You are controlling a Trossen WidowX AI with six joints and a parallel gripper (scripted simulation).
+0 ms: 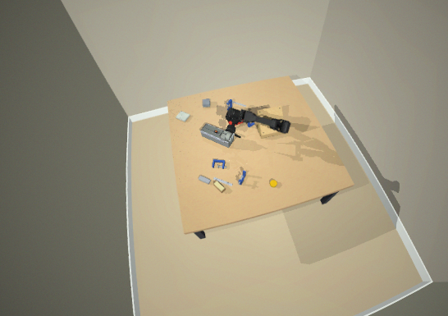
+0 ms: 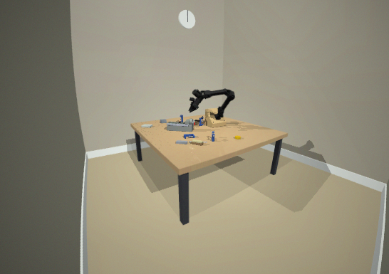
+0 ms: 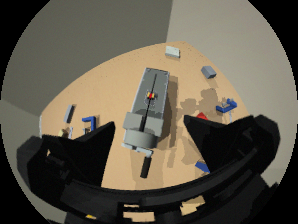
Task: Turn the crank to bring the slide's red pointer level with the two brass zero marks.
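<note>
My gripper tip is now 9 cm above the dark crank handle, 7 cm past it and 5 cm to the right of it. From my gripper tip the other things lie so: red pointer: 11 cm below, 8 cm ahead, 5 cm to the right; then tan block: 38 cm to the left, 18 cm below, 16 cm ahead; then pale tile: 38 cm to the right, 33 cm ahead, 18 cm below.
</note>
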